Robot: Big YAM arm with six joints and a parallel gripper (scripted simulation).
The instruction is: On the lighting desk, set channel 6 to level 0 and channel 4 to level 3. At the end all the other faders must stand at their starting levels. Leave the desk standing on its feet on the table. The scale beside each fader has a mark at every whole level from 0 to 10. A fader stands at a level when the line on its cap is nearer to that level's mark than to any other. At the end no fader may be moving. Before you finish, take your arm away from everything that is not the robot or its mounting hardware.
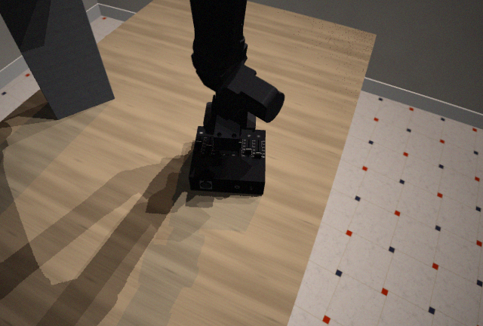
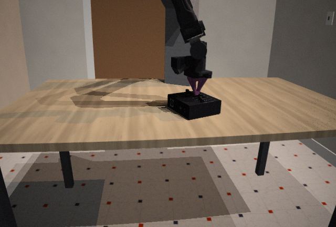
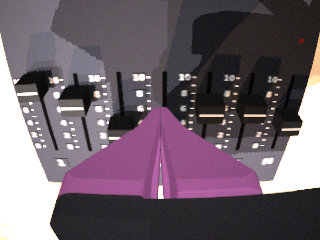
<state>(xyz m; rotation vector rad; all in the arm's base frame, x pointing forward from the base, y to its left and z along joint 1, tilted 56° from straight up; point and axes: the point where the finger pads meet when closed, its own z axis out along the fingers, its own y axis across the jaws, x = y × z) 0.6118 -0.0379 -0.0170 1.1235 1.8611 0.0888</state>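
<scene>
Right now the channel 4 cap is 10 mm to the left of my hand, 10 mm below it and 10 mm behind it. Also, from my hand: channel 5 cap: 20 mm behind, 10 mm to the right, 10 mm below; channel 2 cap: 40 mm ahead, 10 mm below; channel 3 cap: 20 mm ahead, 10 mm to the left, 10 mm below.
</scene>
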